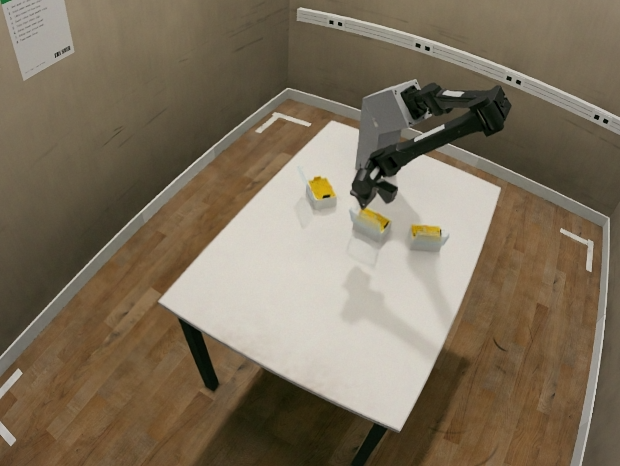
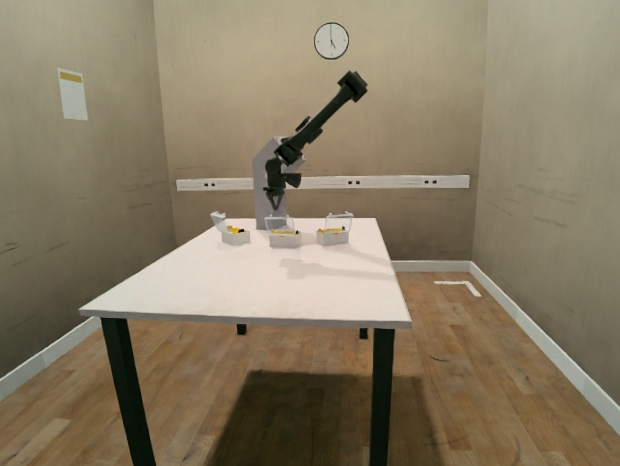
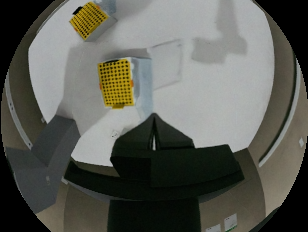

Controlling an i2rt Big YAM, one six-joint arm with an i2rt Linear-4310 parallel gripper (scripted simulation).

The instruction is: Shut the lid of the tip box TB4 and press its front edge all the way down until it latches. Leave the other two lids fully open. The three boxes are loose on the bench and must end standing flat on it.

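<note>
Pictures show tip box TB4, my gripper.
</note>
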